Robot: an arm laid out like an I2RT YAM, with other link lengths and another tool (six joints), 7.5 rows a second.
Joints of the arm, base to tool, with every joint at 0 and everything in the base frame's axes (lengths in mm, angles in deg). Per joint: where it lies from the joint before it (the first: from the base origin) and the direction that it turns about. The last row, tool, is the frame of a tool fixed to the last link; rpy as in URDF.
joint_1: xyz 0 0 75.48 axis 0 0 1
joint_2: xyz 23.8 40.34 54.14 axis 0 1 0
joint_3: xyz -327.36 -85.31 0 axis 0 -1 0
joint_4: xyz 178.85 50.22 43.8 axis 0 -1 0
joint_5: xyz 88.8 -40.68 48.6 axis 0 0 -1
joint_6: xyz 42.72 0 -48.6 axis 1 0 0
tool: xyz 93 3 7 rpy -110.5 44.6 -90
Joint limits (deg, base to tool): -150..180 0..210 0..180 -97..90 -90..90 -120..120
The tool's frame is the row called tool.
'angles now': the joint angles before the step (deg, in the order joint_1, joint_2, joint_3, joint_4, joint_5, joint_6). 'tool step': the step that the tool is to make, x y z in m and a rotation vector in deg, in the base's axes. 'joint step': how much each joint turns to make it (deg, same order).
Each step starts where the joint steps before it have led.
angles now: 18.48 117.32 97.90 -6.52 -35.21 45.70
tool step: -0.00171 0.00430 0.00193 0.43 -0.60 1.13
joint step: 0.32 0.04 -0.08 0.71 -0.83 -0.19
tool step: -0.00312 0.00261 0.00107 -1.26 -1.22 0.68
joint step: 0.45 -0.37 0.06 -0.80 0.47 -1.89
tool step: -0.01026 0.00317 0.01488 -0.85 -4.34 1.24
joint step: 0.76 -2.28 -1.60 1.54 0.51 -2.76
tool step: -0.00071 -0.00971 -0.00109 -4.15 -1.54 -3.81
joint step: 0.21 -1.55 -0.66 -2.38 5.48 -2.82
